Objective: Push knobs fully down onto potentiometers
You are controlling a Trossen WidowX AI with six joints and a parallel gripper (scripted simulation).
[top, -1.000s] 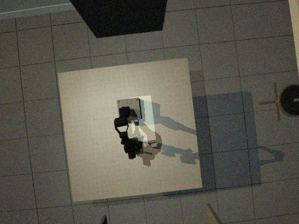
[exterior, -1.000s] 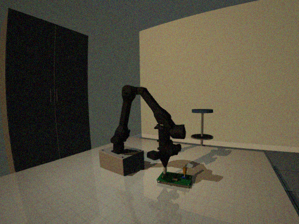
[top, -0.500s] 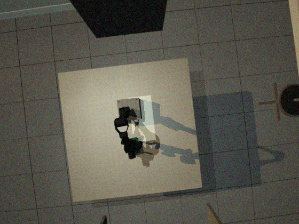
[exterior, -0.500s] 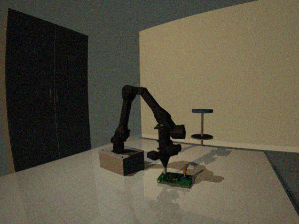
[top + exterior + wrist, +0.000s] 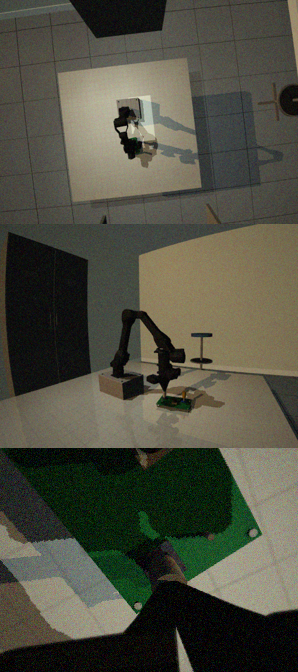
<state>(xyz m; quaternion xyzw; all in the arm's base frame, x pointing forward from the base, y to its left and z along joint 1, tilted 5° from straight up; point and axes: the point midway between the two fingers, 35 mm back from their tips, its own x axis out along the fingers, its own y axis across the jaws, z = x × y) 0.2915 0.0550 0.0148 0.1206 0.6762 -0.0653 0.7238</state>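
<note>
My gripper tip is now 20 mm above the pale knob. Round my gripper tip: yellow knob (100 mm ahead, 20 mm to the left).
</note>
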